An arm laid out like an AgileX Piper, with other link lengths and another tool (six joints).
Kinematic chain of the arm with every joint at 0, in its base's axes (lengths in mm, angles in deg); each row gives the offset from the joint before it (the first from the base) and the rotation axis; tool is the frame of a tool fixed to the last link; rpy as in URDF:
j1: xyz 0 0 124.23 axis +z
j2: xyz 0 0 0 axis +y
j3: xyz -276.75 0 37.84 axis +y
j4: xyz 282.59 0 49.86 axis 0.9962 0 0.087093
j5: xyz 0 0 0 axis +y
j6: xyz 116.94 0 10.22 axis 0.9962 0 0.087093
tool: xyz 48.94 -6 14.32 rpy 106.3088 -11.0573 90.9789
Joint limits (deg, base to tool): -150..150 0..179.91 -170..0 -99.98..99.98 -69.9..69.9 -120..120
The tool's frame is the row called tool.
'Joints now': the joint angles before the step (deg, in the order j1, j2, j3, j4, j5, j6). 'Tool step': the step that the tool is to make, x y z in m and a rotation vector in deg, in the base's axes. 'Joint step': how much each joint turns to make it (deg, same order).
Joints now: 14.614, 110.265, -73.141, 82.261, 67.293, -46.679
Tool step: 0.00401, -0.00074, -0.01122, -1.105, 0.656, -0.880
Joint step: 0.000, 1.183, -0.001, -0.243, -1.254, -0.106
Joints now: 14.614, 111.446, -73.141, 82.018, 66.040, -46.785
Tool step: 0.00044, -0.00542, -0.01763, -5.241, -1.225, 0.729
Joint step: 0.000, 0.573, 0.001, -4.886, -2.409, 0.000
